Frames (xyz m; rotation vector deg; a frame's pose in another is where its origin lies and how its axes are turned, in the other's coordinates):
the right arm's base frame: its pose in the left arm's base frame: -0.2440 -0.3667 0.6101 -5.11 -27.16 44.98
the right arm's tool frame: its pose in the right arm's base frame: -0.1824 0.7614 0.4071 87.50 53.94 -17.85
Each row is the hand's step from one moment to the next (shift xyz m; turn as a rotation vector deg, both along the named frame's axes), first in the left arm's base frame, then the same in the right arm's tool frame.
Working: the left arm's base frame: its pose in the right arm's tool frame: 0.7778 -0.5601 0.8158 -56.07 -59.54 -31.03

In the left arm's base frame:
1: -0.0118 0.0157 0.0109 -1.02 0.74 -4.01
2: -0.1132 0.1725 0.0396 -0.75 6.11 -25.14
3: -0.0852 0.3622 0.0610 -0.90 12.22 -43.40
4: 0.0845 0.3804 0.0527 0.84 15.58 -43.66
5: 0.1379 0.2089 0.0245 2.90 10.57 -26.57
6: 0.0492 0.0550 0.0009 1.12 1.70 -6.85
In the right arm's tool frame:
1: 0.0019 0.0164 -0.0152 1.98 -3.20 -1.88
2: 0.0653 0.1114 -0.1657 16.02 -18.97 -7.31
3: 0.2140 0.2242 -0.2148 29.11 -31.92 -12.95
4: 0.3060 0.2364 -0.0713 32.58 -30.40 -12.80
5: 0.2101 0.1317 0.0422 21.71 -17.82 -6.09
6: 0.0635 0.0306 0.0218 4.97 -5.07 -0.82

